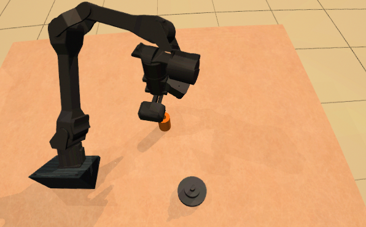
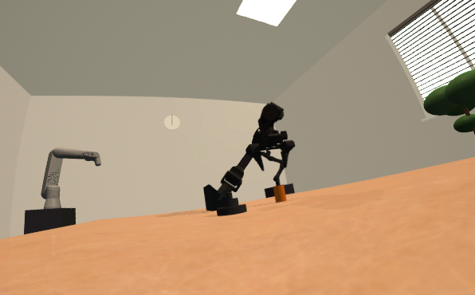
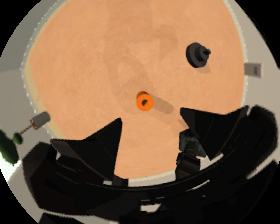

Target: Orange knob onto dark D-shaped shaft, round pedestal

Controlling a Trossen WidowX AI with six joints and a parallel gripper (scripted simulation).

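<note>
The orange knob is 90 mm below my gripper tip. Round my gripper tip: dark round pedestal (230 mm to the right, 90 mm below, 70 mm ahead).
</note>
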